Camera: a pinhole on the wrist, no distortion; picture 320 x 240 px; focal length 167.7 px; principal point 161.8 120.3 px. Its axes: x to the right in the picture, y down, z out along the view. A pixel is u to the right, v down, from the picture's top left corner.
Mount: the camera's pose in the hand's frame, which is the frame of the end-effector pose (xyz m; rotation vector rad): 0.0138 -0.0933 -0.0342 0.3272 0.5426 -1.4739
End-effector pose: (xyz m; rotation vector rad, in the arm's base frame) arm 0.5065 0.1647 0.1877 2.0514 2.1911 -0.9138
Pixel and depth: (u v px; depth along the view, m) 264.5 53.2 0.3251
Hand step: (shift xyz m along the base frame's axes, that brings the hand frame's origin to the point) -0.4519 -0.1099 0.0818
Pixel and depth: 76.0 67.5 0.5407
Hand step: -0.3540 -0.3084 -0.3929
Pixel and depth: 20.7 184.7 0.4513
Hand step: -0.2291 0.0097 -0.5338
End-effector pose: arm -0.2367 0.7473 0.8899 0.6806 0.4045 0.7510
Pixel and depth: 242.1 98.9 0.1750
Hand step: 0.1769 -0.1545 -0.1293
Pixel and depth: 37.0 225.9 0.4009
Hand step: 0.4696 0.0390 0.2572
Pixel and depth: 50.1 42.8 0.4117
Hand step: 0.2348 -0.3357 0.2904
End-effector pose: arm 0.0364 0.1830 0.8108 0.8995 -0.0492 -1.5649
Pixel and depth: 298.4 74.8 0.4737
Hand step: -0.6612 0.1143 -0.2082
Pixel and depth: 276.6 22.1 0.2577
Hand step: -0.3890 0.1254 -0.0784
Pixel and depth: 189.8 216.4 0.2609
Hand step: -0.2760 -0.1783 -0.1320
